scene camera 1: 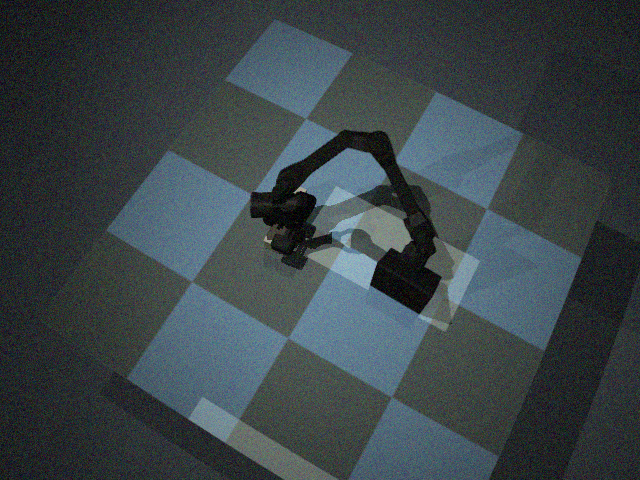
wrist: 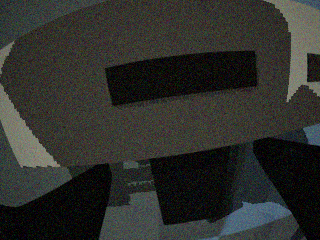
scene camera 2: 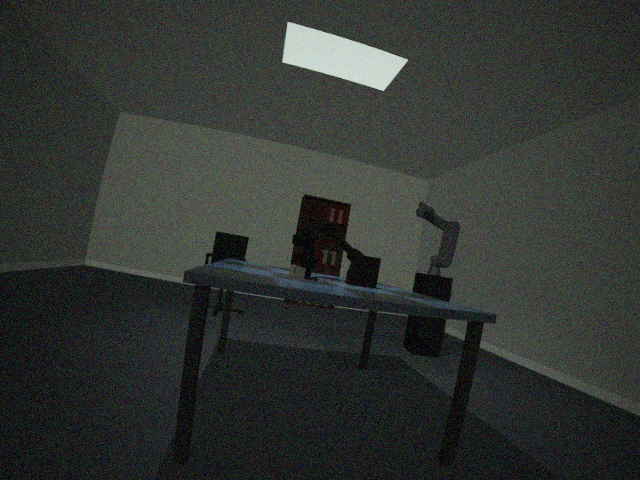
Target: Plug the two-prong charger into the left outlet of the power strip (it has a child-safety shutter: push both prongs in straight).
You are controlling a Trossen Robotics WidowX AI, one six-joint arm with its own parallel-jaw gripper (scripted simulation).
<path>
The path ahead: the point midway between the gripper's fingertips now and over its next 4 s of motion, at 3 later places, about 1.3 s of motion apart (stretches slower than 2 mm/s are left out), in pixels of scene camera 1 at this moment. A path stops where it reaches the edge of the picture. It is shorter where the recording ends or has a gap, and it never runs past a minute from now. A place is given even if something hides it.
My gripper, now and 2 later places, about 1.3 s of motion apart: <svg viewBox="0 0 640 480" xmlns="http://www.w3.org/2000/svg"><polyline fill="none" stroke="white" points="296,234 300,236 313,241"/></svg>
</path>
